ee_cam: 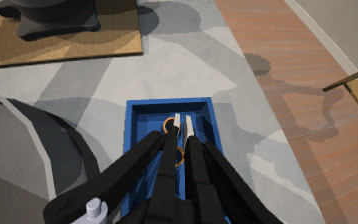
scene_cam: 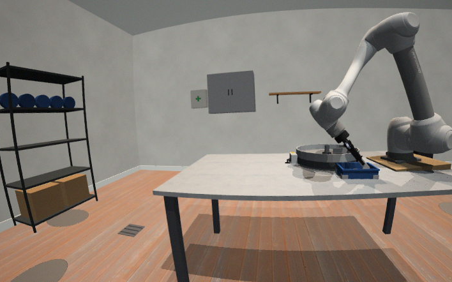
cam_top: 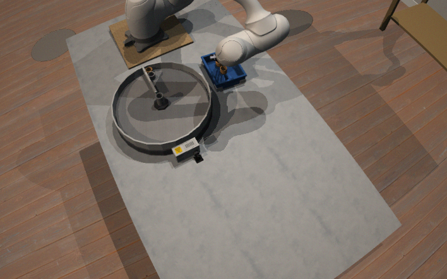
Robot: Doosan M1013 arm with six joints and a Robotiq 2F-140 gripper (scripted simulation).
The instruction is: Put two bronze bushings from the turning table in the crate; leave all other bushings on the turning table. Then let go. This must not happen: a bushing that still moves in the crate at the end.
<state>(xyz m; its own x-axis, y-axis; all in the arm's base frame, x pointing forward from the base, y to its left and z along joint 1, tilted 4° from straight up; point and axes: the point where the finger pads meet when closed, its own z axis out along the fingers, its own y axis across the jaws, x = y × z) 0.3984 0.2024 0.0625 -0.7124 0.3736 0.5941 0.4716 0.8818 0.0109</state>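
Right now the blue crate is 4 cm below my hand, 3 cm ahead of it and 2 cm to the right of it. From my hand the other things lie so: round grey turning table: 35 cm to the right, 6 cm ahead, 1 cm below.
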